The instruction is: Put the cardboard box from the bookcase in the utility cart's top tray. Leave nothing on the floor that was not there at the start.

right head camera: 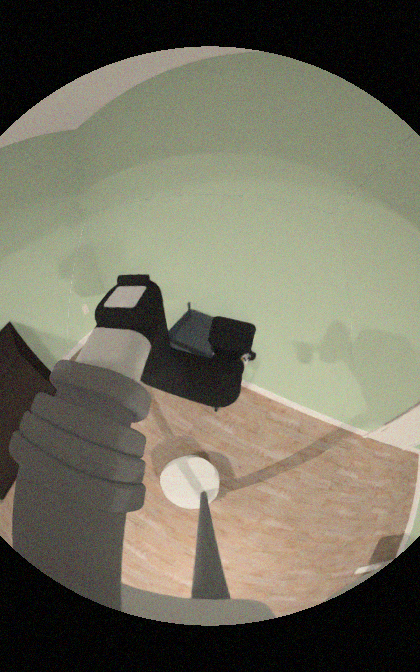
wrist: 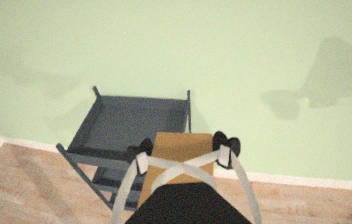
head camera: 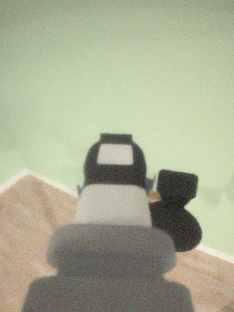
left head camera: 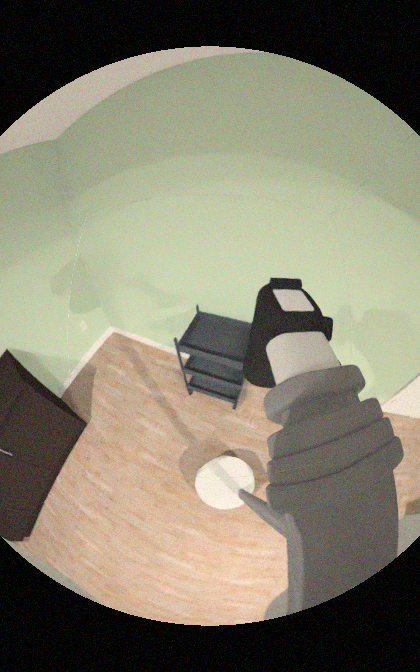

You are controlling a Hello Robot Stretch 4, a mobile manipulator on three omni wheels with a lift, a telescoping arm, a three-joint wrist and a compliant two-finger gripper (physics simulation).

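Frame: origin at the robot's base, x ahead, y left, z up, level; centimetres.
Seen in the pictures: gripper, between the fingertips: [wrist: 183, 146] [head camera: 157, 198].
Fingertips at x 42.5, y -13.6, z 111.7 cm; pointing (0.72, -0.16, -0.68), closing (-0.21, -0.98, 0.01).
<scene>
A point is followed by its place in that frame.
My gripper [wrist: 183, 146] @[y -13.6, x 42.5, z 111.7 cm] is shut on the cardboard box [wrist: 184, 141] @[y -13.3, x 40.9, z 115.0 cm] [head camera: 154, 196] @[y -11.8, x 40.6, z 114.8 cm], a plain brown box held between the two dark fingertips in the wrist view. The dark blue-grey utility cart [wrist: 100, 158] @[y 10.9, x 74.3, z 69.8 cm] [left head camera: 210, 351] [right head camera: 192, 348] stands by the green wall. Its top tray [wrist: 132, 122] @[y -1.9, x 94.2, z 63.5 cm] [left head camera: 220, 332] [right head camera: 194, 330] shows no object on the visible part. In the wrist view the box overlaps the tray's right front side; the exact height gap cannot be told. In the head view the arm hides most of the cart. The bookcase does not show.
A dark cabinet [left head camera: 40, 440] [right head camera: 22, 410] stands at the left. The wall [left head camera: 210, 240] [wrist: 225, 60] @[y -42.6, x 90.7, z 88.8 cm] rises close behind the cart. A white round disc [left head camera: 217, 485] [right head camera: 185, 482] shows low in both side head views. Part of a white door frame [right head camera: 400, 435] shows at the right.
</scene>
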